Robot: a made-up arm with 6 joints. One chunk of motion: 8 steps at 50 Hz.
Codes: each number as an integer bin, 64 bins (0 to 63) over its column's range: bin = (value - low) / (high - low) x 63, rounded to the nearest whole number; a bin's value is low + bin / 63 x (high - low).
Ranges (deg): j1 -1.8..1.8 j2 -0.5..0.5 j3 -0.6..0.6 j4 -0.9..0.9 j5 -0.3..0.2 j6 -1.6..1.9
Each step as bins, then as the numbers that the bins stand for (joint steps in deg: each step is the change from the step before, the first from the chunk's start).
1 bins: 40 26 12 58 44 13
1 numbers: 0.486 -0.087 -0.371 0.757 0.049 -0.878
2 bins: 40 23 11 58 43 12
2 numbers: 0.486 -0.135 -0.390 0.757 0.041 -0.933
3 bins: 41 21 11 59 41 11
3 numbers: 0.543 -0.167 -0.390 0.786 0.025 -0.989
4 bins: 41 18 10 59 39 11
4 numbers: 0.543 -0.214 -0.410 0.786 0.010 -0.989
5 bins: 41 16 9 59 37 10
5 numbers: 0.543 -0.246 -0.429 0.786 -0.006 -1.044
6 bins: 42 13 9 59 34 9
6 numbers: 0.600 -0.294 -0.429 0.786 -0.030 -1.100
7 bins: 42 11 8 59 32 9
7 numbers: 0.600 -0.325 -0.448 0.786 -0.046 -1.100
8 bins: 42 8 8 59 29 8
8 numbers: 0.600 -0.373 -0.448 0.786 -0.070 -1.156
